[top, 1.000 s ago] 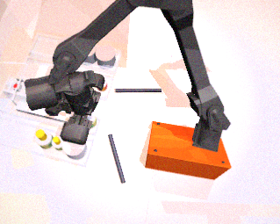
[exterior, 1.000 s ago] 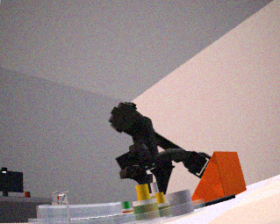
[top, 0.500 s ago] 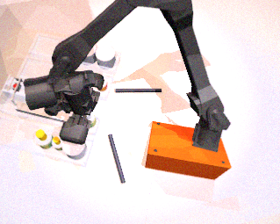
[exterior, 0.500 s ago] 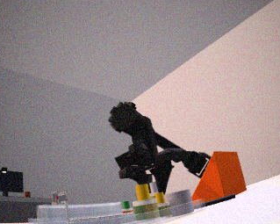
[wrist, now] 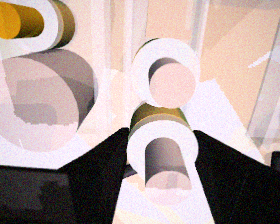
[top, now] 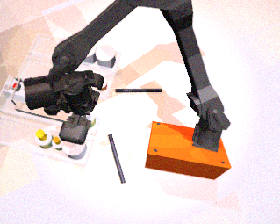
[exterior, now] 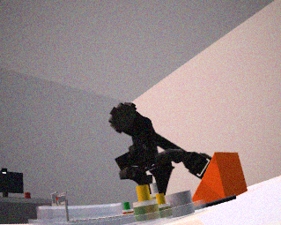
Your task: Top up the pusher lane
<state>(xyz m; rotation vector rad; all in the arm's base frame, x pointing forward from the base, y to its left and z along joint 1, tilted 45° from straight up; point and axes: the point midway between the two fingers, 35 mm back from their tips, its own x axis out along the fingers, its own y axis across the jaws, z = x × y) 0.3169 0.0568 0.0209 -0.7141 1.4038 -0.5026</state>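
My gripper tip is now 15 cm short of the lane, 1 cm to the left of it and 3 cm above it.
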